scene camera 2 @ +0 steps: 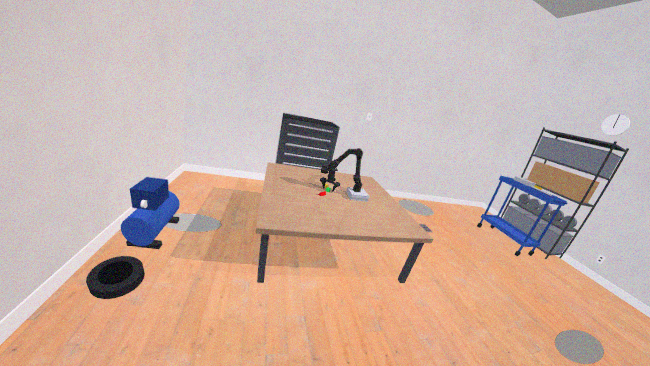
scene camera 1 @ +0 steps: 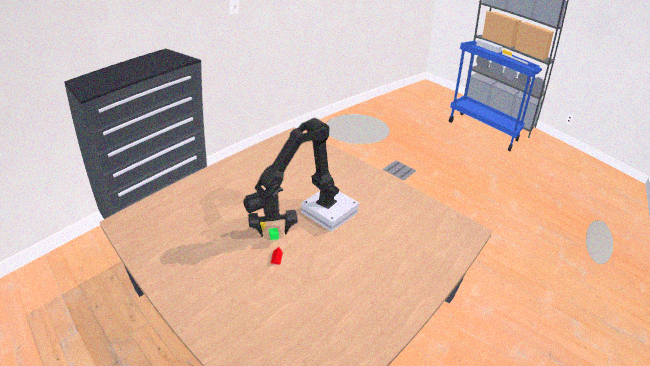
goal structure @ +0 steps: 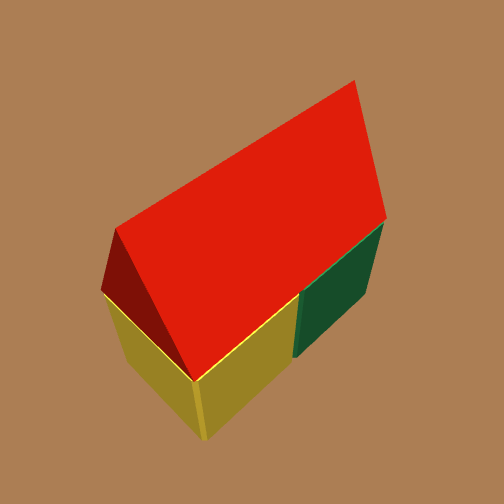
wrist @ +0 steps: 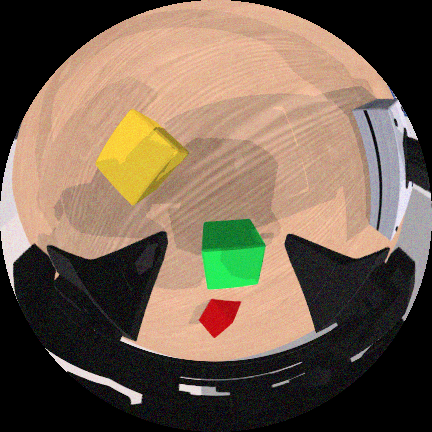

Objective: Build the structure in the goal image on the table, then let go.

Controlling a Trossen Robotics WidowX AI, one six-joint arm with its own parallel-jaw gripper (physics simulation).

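Frame: origin at the arm's base, x ahead, y up, z right, level; centimetres.
Seen in the pictures: gripper, fingertip midpoint: (scene camera 2: pixel 328 190) (scene camera 1: pixel 273 235) (wrist: pixel 228 239); arm's base, origin of the base link: (scene camera 2: pixel 356 190) (scene camera 1: pixel 326 202).
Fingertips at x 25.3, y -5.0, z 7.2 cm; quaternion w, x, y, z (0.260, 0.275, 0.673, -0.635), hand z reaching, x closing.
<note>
Offsets run from my fingertips to a thing's top centre. Level surfaces: height alone.
A green cube @[dy +2.7, dx +0.3, dz -0.3 cm] (scene camera 1: pixel 274 234) (scene camera 2: pixel 328 189) (wrist: pixel 232 255) sits on the table @[dy -0.6 cm] (scene camera 1: pixel 350 295) (scene camera 2: pixel 310 215). My gripper (scene camera 1: pixel 274 233) (wrist: pixel 228 239) is open and low over the table, with its fingers on either side of the green cube and empty space between each finger and the cube in the wrist view. A yellow block @[dy +2.7, dx -0.4, dz +7.5 cm] (scene camera 1: pixel 263 226) (wrist: pixel 135 157) lies apart from the green cube, to its upper left in the wrist view; in scene camera 1 a finger partly hides it. A red pointed block @[dy +2.4, dx +8.8, dz -8.1 cm] (scene camera 1: pixel 277 256) (scene camera 2: pixel 322 193) (wrist: pixel 219 317) lies on the table, apart from the green cube on the other side.
The arm's white base plate (scene camera 1: pixel 330 214) (scene camera 2: pixel 358 194) (wrist: pixel 382 170) stands on the table to the right of the blocks. A dark drawer cabinet (scene camera 1: pixel 145 135) (scene camera 2: pixel 307 141) stands behind the table. A blue cart (scene camera 1: pixel 487 117) stands off on the floor.
</note>
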